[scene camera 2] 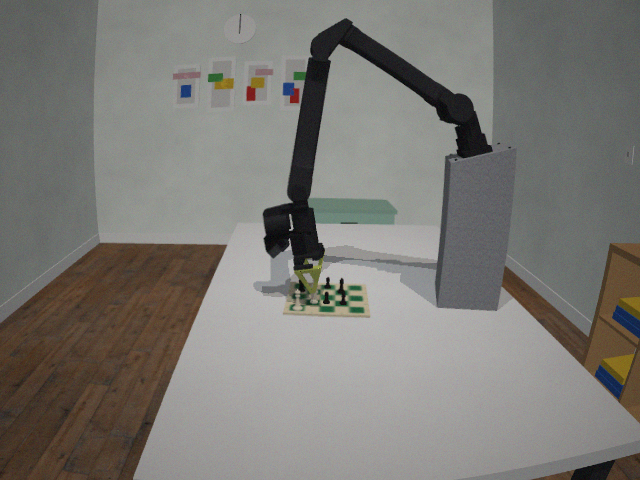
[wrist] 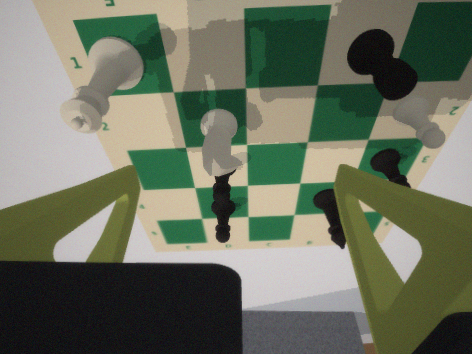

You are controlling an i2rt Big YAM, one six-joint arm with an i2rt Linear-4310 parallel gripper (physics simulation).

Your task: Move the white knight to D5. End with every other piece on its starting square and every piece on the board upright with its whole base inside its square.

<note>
In view: my gripper (scene camera 2: 314, 285), a chessboard (scene camera 2: 356, 298) and a white pawn (wrist: 412, 110).
The chessboard also shows in the wrist view (wrist: 301, 111). My gripper also shows in the wrist view (wrist: 236, 176).
</note>
